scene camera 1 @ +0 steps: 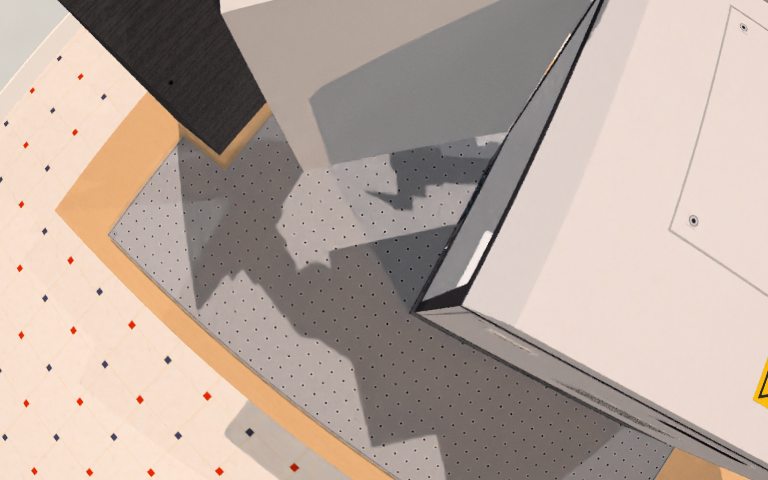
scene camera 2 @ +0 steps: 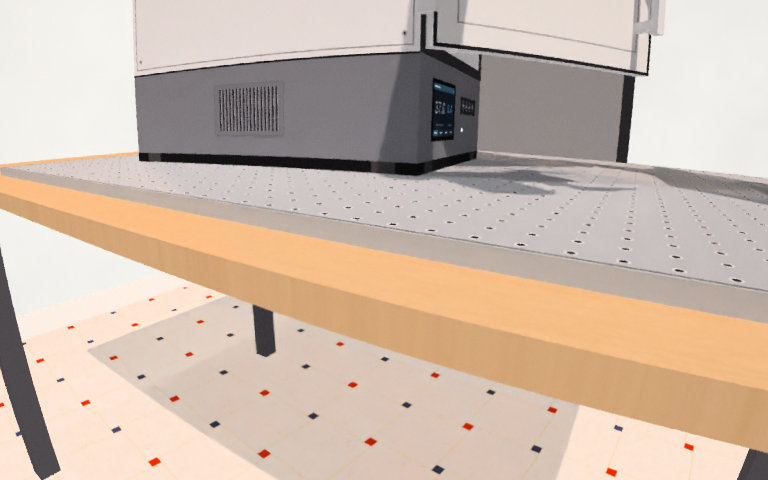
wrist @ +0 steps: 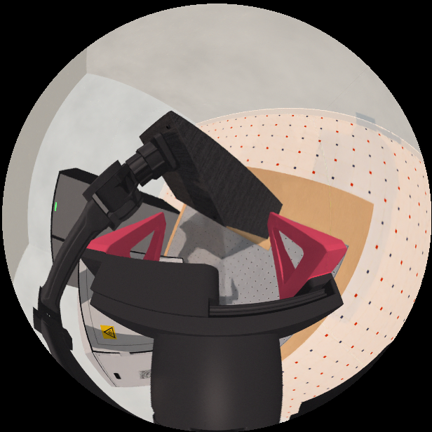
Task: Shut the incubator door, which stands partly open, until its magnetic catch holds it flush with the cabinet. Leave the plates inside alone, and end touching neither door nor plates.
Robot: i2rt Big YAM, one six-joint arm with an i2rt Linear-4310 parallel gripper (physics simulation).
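Note:
In scene camera 2, the incubator door (scene camera 2: pixel 543 28) stands partly open, swung out to the right from the near front corner of the light cabinet (scene camera 2: pixel 271 31). A pale handle (scene camera 2: pixel 657 19) is at its free edge; the door's upper part is cut off. The cabinet (wrist: pixel 137 335) also shows at the lower left of the wrist view, and its pale body (scene camera 1: pixel 600 237) fills the right of scene camera 1. My gripper (wrist: pixel 216 217) is wide open with nothing between its red fingers. No contact with the door is visible. The door is hard to make out in the wrist view. The plates do not show.
A black pedestal (wrist: pixel 220 175) (scene camera 1: pixel 169 67) carries the arm at the table's back. A grey device (wrist: pixel 70 222) with a green light stands left of it in the wrist view. The perforated grey mat (scene camera 1: pixel 317 384) (scene camera 2: pixel 317 195) lies on the wooden table (scene camera 2: pixel 339 249).

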